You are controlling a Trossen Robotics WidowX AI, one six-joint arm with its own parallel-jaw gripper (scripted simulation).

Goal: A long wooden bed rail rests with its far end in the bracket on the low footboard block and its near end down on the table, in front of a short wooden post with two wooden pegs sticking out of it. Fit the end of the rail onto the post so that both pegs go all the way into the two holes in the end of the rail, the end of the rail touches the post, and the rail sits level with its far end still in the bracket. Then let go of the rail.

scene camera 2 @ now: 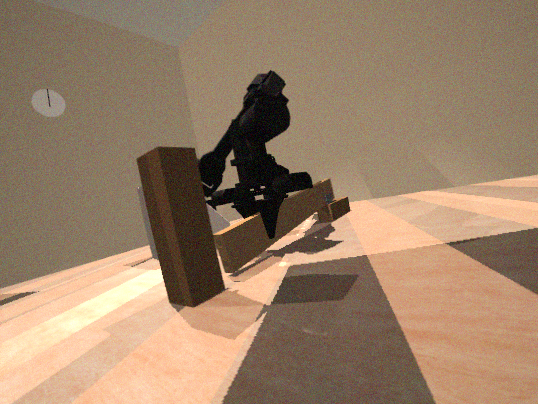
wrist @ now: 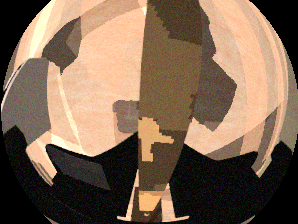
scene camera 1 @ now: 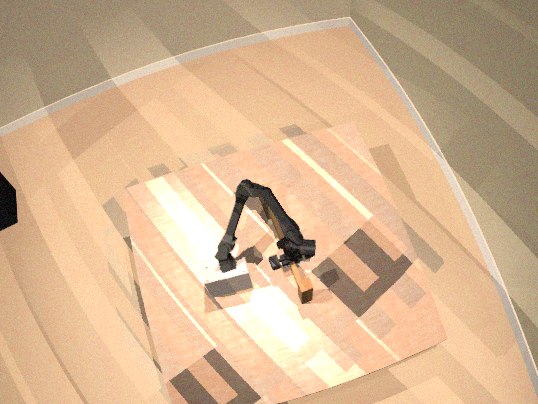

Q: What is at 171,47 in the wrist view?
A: A wooden bed rail.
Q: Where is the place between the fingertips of the gripper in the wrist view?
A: At 153,135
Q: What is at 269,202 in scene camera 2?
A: The gripper.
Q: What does the gripper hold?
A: A wooden bed rail.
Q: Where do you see a wooden bed rail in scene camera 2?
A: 237,245
